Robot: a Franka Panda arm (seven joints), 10 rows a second.
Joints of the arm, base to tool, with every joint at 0 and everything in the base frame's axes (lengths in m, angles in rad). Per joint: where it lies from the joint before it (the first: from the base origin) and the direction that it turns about. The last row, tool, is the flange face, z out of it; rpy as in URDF.
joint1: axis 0 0 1 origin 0 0 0.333
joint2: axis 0 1 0 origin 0 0 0
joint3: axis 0 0 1 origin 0 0 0.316
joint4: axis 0 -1 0 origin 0.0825 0 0
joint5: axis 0 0 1 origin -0.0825 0 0.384
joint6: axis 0 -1 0 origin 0 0 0
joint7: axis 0 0 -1 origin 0.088 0 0
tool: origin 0 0 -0.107 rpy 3.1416 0 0
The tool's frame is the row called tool.
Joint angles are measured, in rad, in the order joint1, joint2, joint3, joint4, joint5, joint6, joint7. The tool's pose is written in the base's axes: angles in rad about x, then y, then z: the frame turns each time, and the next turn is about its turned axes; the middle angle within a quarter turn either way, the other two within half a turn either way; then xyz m. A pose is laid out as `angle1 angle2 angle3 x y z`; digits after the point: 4 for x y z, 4 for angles.
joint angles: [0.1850 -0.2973 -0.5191 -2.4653 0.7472 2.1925 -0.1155]
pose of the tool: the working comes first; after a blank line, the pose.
Where each joint sits with the arm in this pose, in the base's axes (m; each line is computed from the numbers above, not from the rounded line before):
joint1: 0.0000 0.0000 0.3330
joint2: 0.0000 0.0000 0.3330
joint3: -0.0910 -0.0170 0.6351
joint4: -0.0161 -0.0447 0.6561
joint5: 0.3317 -0.1334 0.4966
joint6: 0.3317 -0.1334 0.4966
joint7: 0.3975 -0.1892 0.4796
the tool: 0.4313 -0.1252 0.4008

-2.4596 0.3219 0.5467 0.4313 -0.1252 0.4008
